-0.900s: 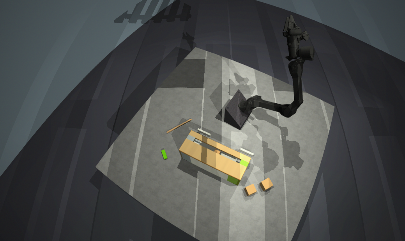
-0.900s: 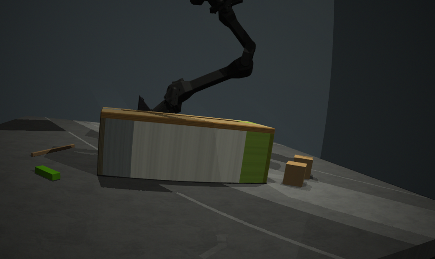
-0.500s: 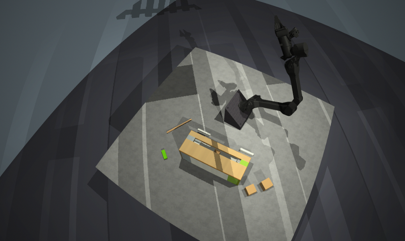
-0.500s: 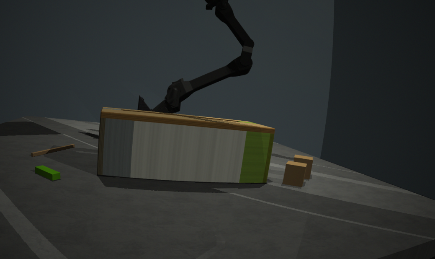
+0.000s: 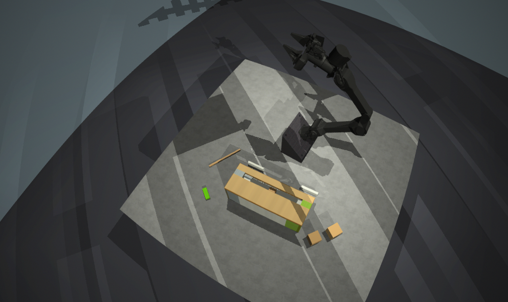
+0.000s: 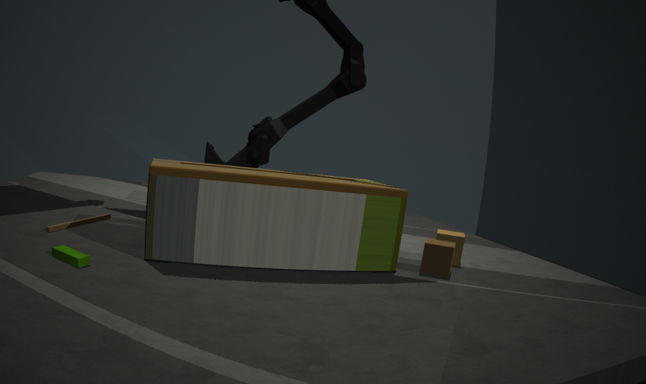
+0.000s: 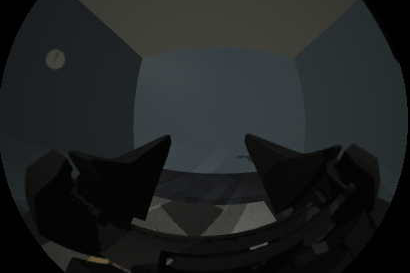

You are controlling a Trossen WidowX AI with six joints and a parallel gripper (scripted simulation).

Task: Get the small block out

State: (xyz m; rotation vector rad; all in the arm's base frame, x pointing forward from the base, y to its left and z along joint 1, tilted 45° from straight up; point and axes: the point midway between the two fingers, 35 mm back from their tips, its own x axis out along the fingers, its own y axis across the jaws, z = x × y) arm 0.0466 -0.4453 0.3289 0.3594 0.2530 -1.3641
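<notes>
The tan block is 57 cm below my gripper tip, 33 cm ahead of it and 16 cm to the left of it. The rest, counted from my gripper tip: thin wooden stick (65 cm below, 28 cm ahead, 17 cm to the right); box (59 cm below, 32 cm ahead, 16 cm to the left).
</notes>
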